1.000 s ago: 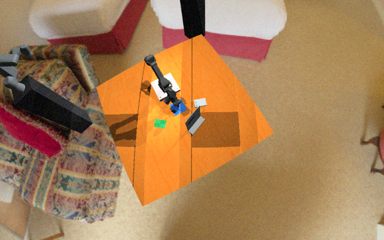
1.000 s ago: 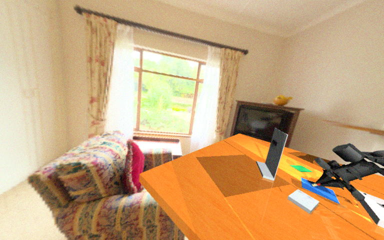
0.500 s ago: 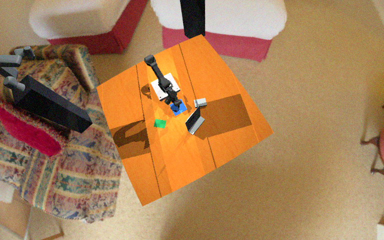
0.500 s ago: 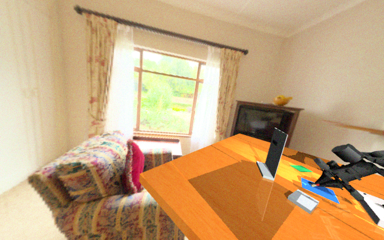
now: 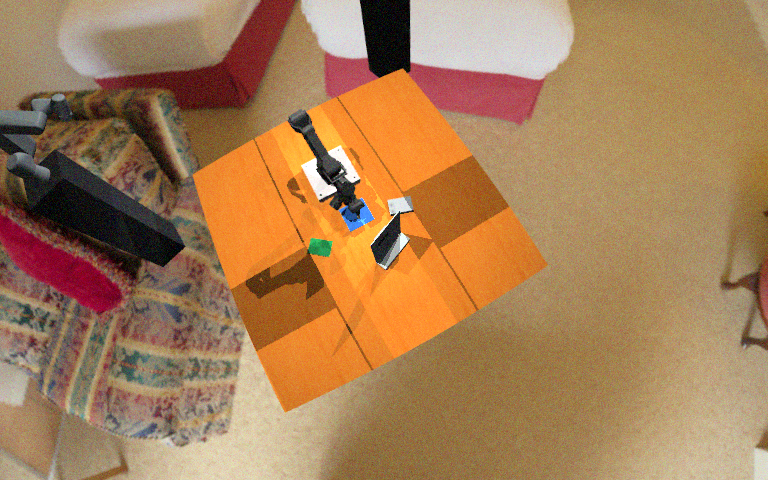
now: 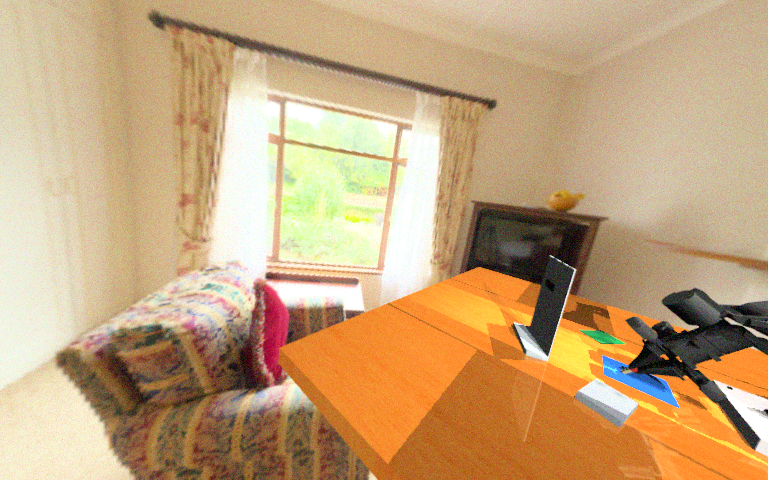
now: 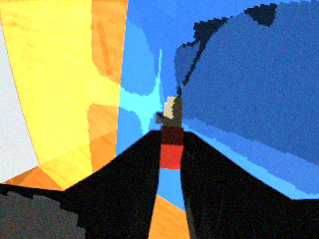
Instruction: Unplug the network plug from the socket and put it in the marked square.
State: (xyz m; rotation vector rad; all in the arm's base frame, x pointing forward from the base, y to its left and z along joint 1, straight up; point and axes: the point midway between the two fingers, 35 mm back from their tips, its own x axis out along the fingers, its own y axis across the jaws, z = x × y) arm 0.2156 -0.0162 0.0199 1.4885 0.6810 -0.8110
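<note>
Now: the plug right at my gripper tip. From my gripper tip the other things lie so: blue square 2 cm below, 1 cm behind; then green square 22 cm to the right, 2 cm below.
</note>
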